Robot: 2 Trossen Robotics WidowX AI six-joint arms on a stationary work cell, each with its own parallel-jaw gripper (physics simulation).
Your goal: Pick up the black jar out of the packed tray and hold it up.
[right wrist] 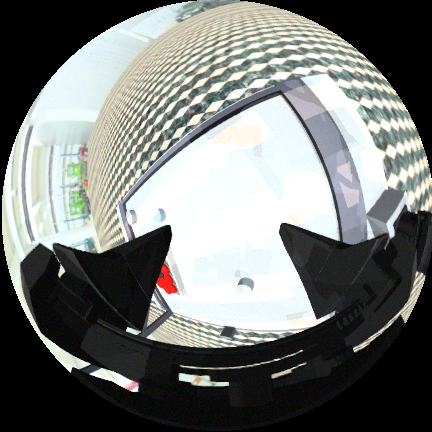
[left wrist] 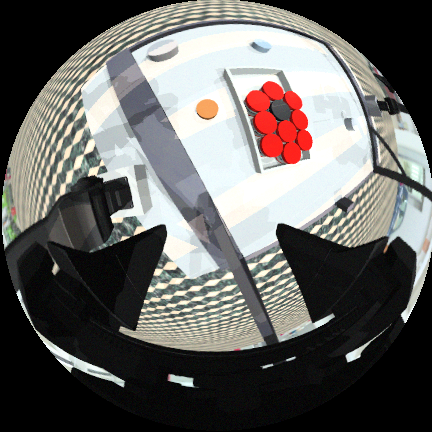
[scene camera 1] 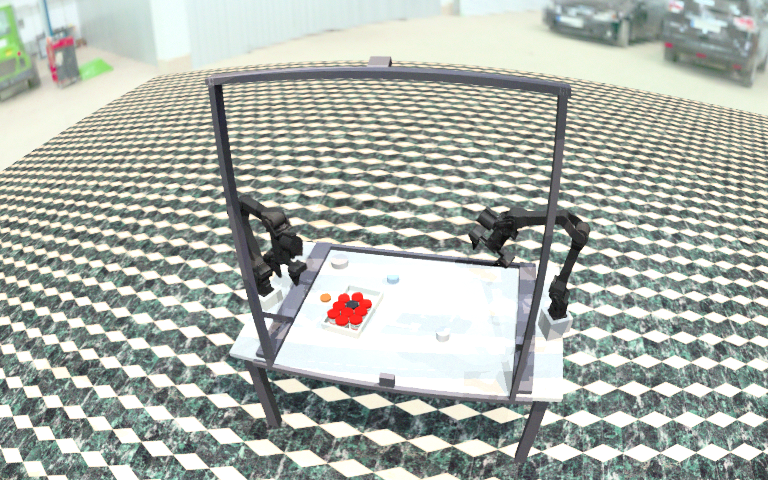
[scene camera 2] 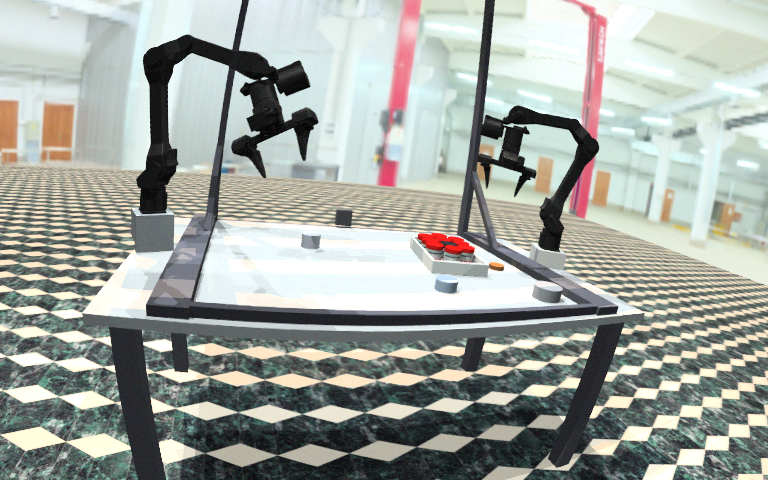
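Observation:
The black jar stands among several red-lidded jars in the pale tray, with red lids close around its dark lid. My left gripper is open and empty, above the table's left edge in scene camera 1, to the left of the tray and higher. My right gripper is open and empty, high over the table's far right in scene camera 1. The black jar's lower part is hidden.
An orange disc lies beside the tray. A large grey cylinder, a blue one and a smaller grey one stand apart. A dark frame arches over the table.

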